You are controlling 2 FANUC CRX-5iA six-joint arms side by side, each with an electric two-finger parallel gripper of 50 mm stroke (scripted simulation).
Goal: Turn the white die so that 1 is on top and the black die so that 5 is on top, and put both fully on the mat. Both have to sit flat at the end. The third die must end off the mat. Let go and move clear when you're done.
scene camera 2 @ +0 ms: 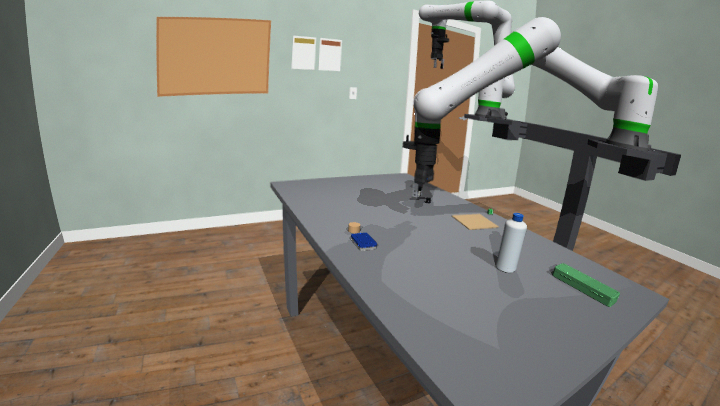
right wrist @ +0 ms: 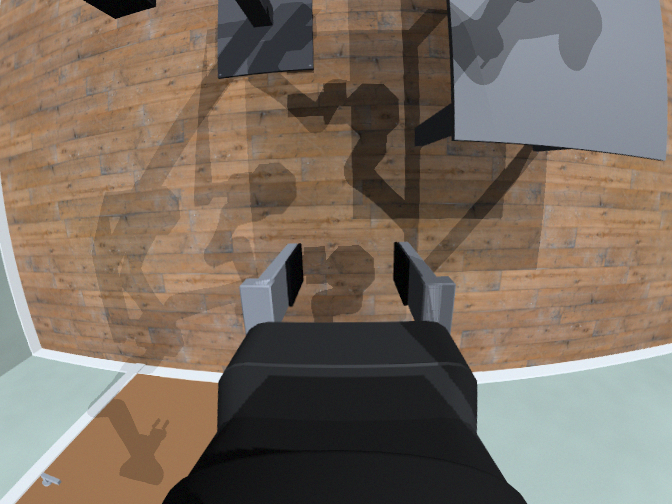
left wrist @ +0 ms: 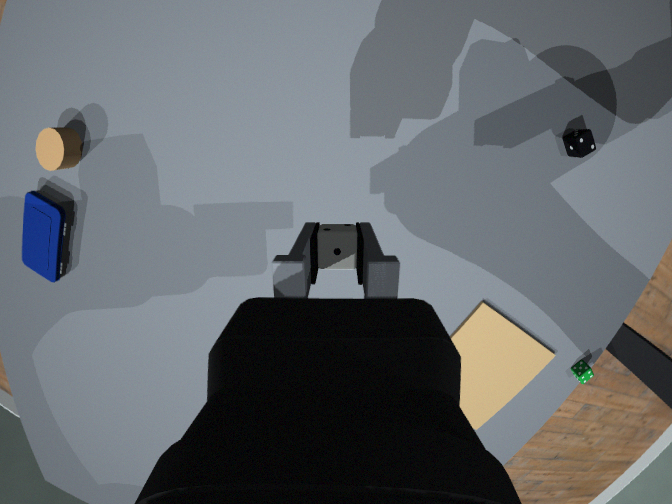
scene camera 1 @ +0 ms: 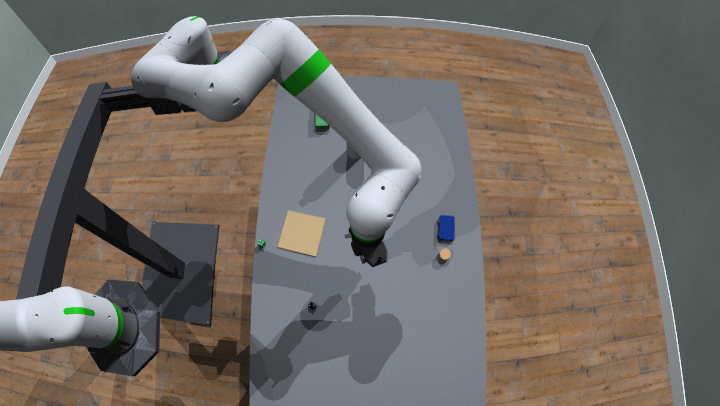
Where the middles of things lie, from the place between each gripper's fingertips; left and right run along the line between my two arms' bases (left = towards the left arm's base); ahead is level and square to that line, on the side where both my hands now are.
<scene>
My left gripper (scene camera 2: 417, 196) is now 240 mm past the tan mat (scene camera 1: 301, 233), 80 mm to the right of it and 110 mm above it. The rest, counted from my left hand: black die (left wrist: 579, 143) (150 mm behind, 170 mm to the right, 100 mm below); white bottle (scene camera 2: 514, 232) (110 mm behind, 430 mm to the left, 30 mm below); tan cylinder (left wrist: 56, 148) (260 mm ahead, 70 mm to the left, 100 mm below).
Right now my right hand is 71 cm to the right of the black die, 67 cm above it and 40 cm short of it. Also, from my right hand: tan mat: 96 cm to the left, 68 cm below, 31 cm ahead; tan cylinder: 96 cm to the left, 81 cm ahead, 67 cm below.
</scene>
